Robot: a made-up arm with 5 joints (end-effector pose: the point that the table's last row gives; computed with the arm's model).
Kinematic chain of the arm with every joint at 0, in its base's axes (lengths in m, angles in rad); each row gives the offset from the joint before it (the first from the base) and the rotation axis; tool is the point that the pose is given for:
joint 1: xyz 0 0 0.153 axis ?
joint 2: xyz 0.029 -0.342 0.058 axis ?
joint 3: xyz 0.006 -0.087 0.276 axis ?
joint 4: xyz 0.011 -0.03 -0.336 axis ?
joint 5: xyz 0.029 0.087 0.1 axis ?
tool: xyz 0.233 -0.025 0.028
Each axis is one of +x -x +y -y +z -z.
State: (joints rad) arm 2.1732 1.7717 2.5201 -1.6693 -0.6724
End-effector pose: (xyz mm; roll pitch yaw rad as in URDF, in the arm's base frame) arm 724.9 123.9 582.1 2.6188 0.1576 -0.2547
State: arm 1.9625 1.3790 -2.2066 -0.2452 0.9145
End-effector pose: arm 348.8 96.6 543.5 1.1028 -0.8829 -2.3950
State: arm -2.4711 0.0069 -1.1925 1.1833 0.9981
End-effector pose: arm 41.0 16.1 -411.1 -1.9782 1.3586 -0.0710
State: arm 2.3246 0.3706 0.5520 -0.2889 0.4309
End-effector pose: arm 337.8 465.1 428.1 -2.9354 0.0967 0.1056
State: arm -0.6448 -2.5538 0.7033 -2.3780 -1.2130
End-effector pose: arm 35.6 -674.4 -357.2 -2.7909 0.2180 -1.0093
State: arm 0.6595 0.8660 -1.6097 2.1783 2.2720
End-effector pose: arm 133.3 -221.7 431.6 2.9515 0.0528 -1.7594
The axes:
joint 1: -x
joint 2: +y
joint 3: -x
joint 4: +z
joint 5: -y

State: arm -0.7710 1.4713 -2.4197 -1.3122 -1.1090
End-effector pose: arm 528.4 -6.1 133.1 -1.5467 -0.6234 1.0603
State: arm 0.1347 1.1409 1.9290 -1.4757 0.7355
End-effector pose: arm 514.3 -384.6 381.5 -1.9500 -0.0058 1.1108
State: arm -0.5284 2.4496 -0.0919 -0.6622 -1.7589
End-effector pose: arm -143.3 -406.2 105.2 3.1256 -0.9753 -2.6869
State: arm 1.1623 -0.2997 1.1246 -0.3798 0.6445
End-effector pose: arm 158.9 159.8 783.6 -2.4404 0.0932 0.9809
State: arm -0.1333 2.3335 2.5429 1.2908 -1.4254
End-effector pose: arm 486.7 -697.0 -298.7 1.3653 0.6739 -0.8655
